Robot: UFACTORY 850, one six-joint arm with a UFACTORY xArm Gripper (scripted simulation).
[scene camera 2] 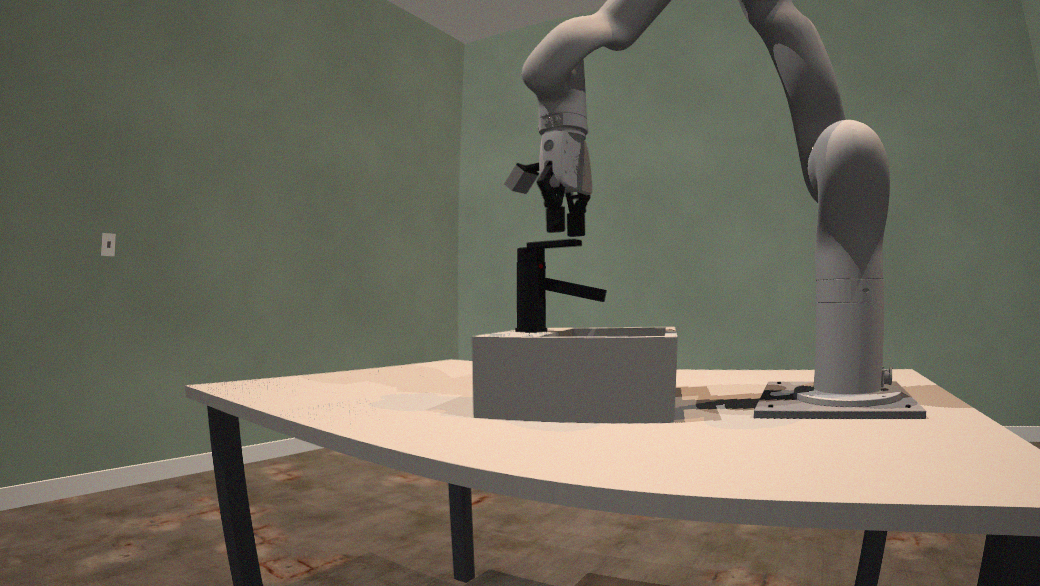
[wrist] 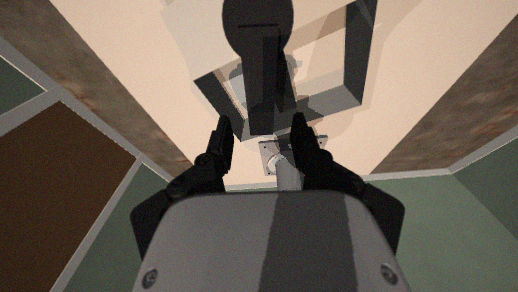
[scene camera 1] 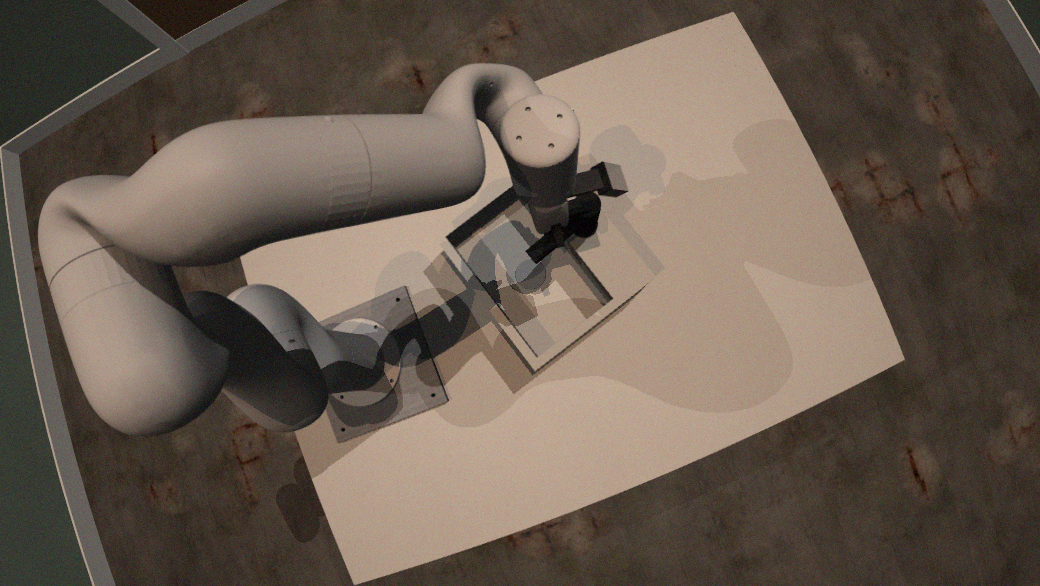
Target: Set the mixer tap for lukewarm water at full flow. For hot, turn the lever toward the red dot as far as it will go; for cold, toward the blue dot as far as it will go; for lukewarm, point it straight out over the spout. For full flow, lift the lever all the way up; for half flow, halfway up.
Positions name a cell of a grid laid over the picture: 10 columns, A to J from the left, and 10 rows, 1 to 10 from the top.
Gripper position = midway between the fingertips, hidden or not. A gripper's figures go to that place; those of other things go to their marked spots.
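Black mixer tap (scene camera 2: F5) and grey sink basin (scene camera 2: F7): marked spots 0.25 m apart. Grey sink basin: 0.76 m from the lens, of the things named here the nearest to the lens. My gripper (scene camera 2: F5): 0.91 m from the lens. Black mixer tap: 0.92 m from the lens.
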